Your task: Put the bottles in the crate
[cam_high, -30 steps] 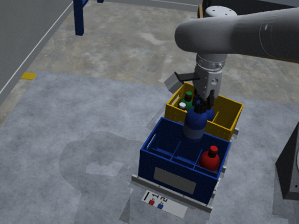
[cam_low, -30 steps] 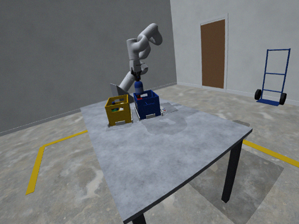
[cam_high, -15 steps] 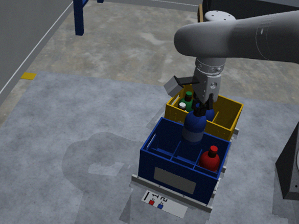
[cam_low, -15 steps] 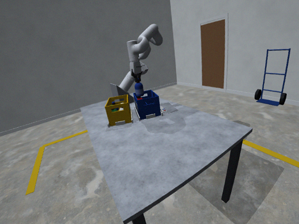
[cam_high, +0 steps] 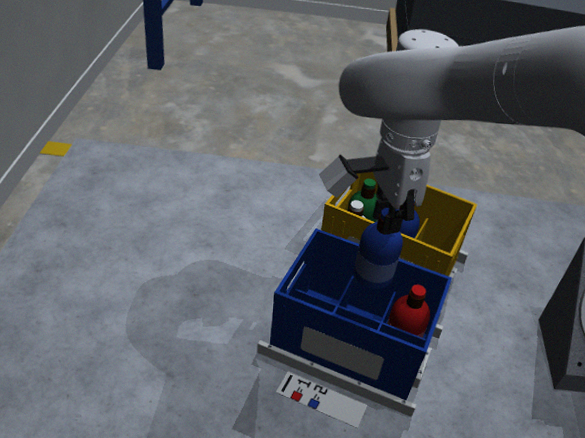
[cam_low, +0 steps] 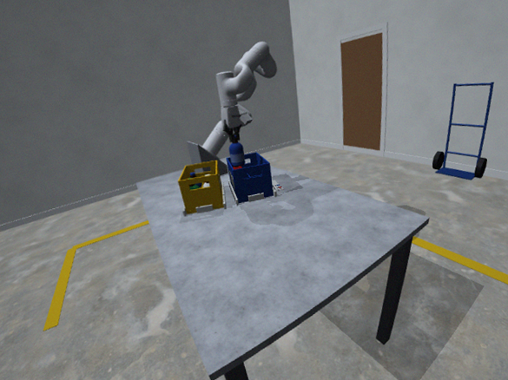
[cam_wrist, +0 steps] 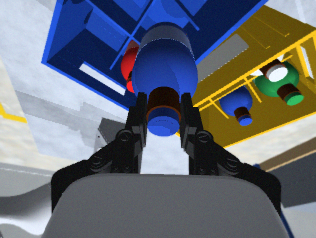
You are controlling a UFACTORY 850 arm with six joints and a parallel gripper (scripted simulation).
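Now: hand 22 cm above the blue crate, 4 cm to the right of it and 2 cm short of it. Also, from my hand: white-capped bottle (22 cm below, 19 cm to the right, 3 cm ahead); then yellow crate (22 cm below, 20 cm to the right, 7 cm behind); then red-label bottle (22 cm below, 8 cm behind, 3 cm to the left).
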